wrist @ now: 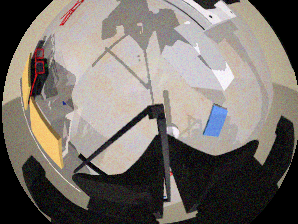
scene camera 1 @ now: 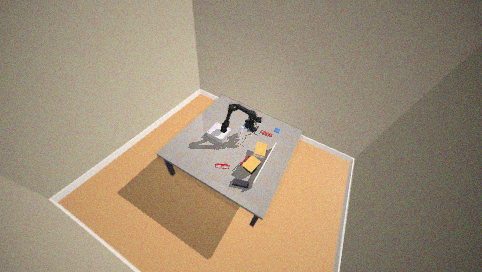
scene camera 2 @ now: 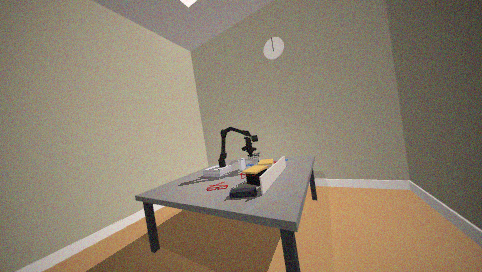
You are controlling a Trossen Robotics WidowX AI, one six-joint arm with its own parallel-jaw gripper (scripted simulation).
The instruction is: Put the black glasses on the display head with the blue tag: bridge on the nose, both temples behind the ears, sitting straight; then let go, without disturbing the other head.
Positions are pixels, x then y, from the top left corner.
Labels:
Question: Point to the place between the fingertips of my gripper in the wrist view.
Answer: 161, 138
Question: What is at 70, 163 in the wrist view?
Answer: A white upright divider.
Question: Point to a white shape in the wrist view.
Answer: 189, 50

